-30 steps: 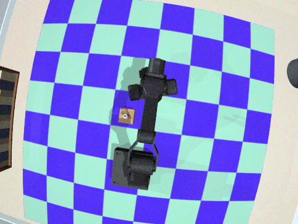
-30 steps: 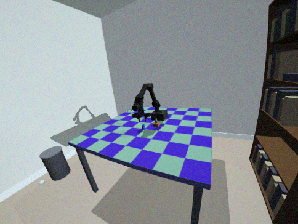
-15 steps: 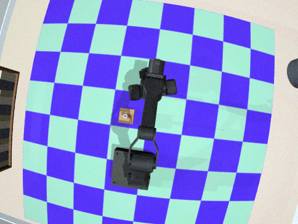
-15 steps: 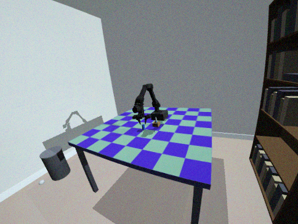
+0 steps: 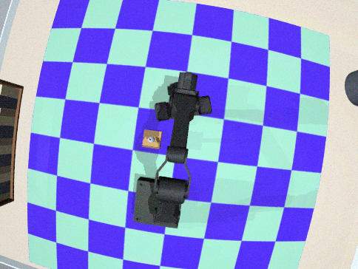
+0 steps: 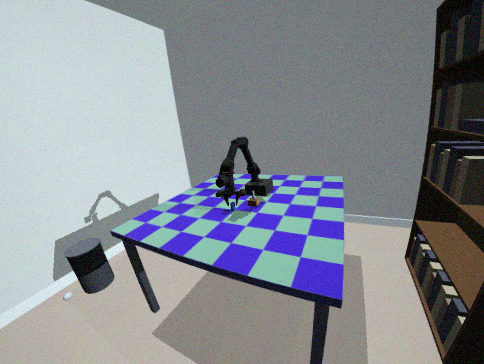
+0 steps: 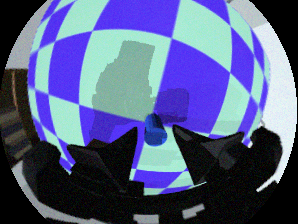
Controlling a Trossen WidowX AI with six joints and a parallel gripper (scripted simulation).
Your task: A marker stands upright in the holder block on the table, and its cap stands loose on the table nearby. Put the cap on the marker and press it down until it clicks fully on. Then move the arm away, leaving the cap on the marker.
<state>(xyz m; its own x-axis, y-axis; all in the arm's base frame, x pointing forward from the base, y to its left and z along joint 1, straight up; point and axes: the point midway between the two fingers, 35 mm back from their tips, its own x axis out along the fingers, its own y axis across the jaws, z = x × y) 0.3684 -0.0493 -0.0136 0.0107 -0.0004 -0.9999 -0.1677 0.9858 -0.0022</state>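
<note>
My gripper tip is now 1 cm above the blue marker cap. From my gripper tip the other things lie so: holder block 11 cm behind, 11 cm to the left, 2 cm below.
</note>
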